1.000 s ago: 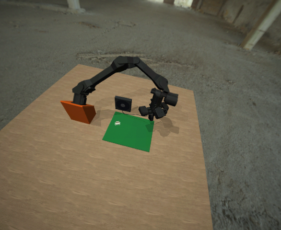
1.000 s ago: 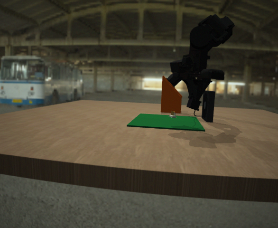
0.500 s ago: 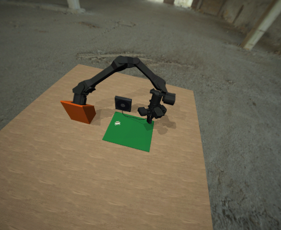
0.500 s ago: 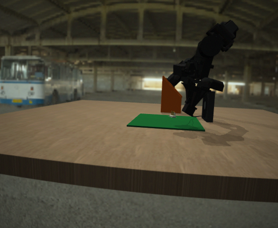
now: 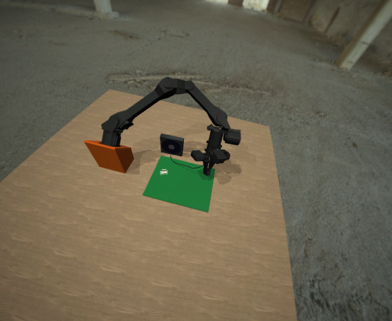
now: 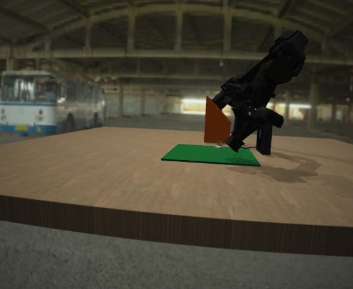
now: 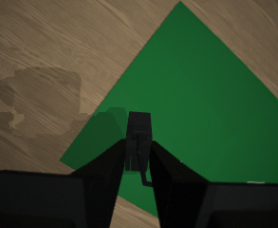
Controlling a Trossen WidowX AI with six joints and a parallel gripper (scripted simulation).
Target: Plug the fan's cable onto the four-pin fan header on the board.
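The green board is 11 cm behind my gripper tip, 7 cm below it and 6 cm to the right of it. The rest, counted from my gripper tip: black plug: 1 cm below; white four-pin fan header: 21 cm behind, 6 cm below, 5 cm to the right; black fan: 21 cm behind, 9 cm to the left.
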